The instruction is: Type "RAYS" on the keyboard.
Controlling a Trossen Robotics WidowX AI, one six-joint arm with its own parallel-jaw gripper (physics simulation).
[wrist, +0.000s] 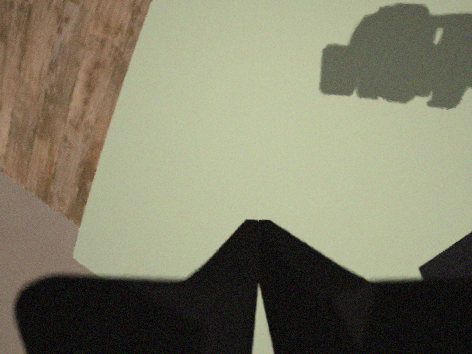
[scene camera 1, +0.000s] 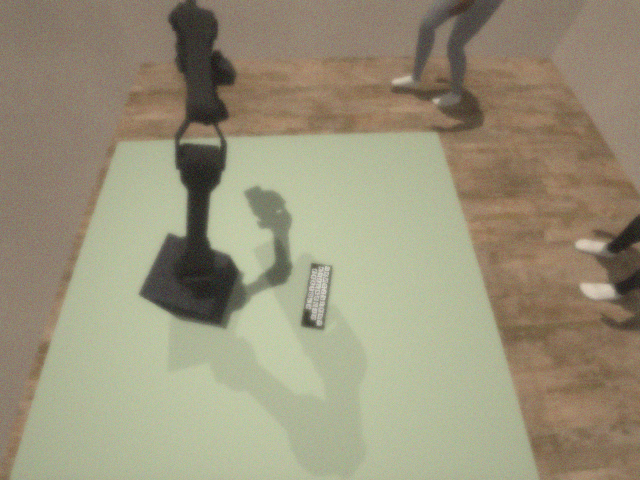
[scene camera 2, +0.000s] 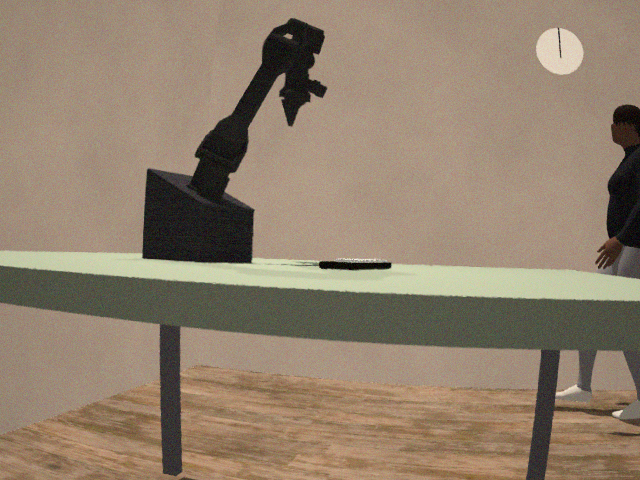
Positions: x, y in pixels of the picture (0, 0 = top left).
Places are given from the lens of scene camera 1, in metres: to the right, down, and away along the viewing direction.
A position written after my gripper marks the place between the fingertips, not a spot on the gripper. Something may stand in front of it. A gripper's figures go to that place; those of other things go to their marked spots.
my gripper [scene camera 1: 207, 110]: -0.29, -0.34, 0.78
black keyboard [scene camera 1: 314, 311]: -0.02, 0.21, 0.88
